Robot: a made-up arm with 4 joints. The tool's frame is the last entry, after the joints. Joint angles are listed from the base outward. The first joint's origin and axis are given. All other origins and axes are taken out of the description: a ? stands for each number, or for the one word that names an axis. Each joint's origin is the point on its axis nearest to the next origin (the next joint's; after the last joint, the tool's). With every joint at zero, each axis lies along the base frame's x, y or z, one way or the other. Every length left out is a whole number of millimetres.
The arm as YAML. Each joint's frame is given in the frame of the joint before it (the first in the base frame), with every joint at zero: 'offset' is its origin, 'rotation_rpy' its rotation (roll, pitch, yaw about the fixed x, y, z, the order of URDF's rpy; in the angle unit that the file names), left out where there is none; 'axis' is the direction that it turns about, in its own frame. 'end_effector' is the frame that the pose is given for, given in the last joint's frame.
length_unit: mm
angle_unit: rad
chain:
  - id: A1
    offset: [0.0, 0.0, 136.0]
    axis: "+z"
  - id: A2
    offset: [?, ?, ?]
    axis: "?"
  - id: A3
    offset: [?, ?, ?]
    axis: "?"
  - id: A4
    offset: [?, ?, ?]
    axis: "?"
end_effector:
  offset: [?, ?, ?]
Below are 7 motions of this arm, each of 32 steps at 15 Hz.
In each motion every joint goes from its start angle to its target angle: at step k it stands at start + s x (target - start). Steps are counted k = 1, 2, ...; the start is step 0. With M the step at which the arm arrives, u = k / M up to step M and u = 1 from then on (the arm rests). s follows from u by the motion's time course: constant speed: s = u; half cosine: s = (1 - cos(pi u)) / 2; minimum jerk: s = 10 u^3 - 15 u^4 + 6 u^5.
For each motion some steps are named. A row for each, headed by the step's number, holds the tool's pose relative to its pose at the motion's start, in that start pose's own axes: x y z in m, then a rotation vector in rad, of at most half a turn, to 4 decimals.
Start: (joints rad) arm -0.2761 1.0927 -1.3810 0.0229
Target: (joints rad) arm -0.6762 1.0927 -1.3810 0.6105
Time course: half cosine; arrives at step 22
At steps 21, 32:
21: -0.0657 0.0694 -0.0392 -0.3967 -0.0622 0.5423
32: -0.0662 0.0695 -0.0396 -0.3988 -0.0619 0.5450

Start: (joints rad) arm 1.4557 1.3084 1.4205 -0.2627
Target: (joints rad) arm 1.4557 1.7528 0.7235 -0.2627
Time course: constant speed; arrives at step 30
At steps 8, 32:
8: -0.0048 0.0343 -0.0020 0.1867 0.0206 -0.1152
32: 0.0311 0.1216 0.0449 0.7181 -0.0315 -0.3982

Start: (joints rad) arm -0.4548 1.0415 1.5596 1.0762
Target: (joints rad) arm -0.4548 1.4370 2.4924 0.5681
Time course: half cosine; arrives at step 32
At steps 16, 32:
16: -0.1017 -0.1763 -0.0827 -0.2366 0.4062 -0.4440
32: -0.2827 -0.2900 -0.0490 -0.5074 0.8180 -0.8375

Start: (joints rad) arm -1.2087 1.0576 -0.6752 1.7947
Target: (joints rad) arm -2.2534 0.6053 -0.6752 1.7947
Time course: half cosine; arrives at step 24
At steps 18, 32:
18: -0.0768 -0.1493 -0.1481 0.0708 0.6838 -0.6794
32: -0.1078 -0.1811 -0.1711 0.0525 0.7860 -0.8102

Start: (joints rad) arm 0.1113 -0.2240 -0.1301 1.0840
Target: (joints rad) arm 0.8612 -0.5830 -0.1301 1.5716
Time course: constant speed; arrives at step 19
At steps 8, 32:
8: -0.1608 0.1165 0.0303 0.1401 0.1579 0.4845
32: -0.4291 0.1275 0.1476 0.3580 0.4050 1.1190

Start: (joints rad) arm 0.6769 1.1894 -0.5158 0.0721
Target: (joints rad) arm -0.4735 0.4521 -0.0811 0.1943
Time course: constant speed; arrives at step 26
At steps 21, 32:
21: -0.2134 -0.2732 0.1131 -1.0100 0.4549 -0.6740
32: -0.2778 -0.2770 0.1658 -1.1756 0.5613 -0.8920

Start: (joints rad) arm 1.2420 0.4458 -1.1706 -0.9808
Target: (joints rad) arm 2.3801 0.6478 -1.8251 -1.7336
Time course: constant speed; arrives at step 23
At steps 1, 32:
1: -0.0110 -0.0039 -0.0186 -0.0048 0.0626 -0.0078
32: -0.4528 -0.2860 -0.0553 -0.7340 1.3790 -0.3314

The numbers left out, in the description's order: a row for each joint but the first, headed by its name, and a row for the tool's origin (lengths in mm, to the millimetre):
A2: xyz 20.0 -40.0 0.0, axis -y
A3: xyz -197.0 0.0 -2.0, axis -x
A4: xyz 0.0 -71.0 -282.0, axis +z
tool: xyz 337.0 110.0 0.0

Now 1 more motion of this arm.
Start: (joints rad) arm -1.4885 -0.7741 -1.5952 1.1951
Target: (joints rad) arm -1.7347 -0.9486 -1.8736 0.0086
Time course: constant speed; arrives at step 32
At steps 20, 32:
20: 0.0572 -0.2761 0.0721 0.1132 -0.2979 -0.8324
32: -0.0113 -0.3992 0.0775 0.2970 -0.4496 -1.3061

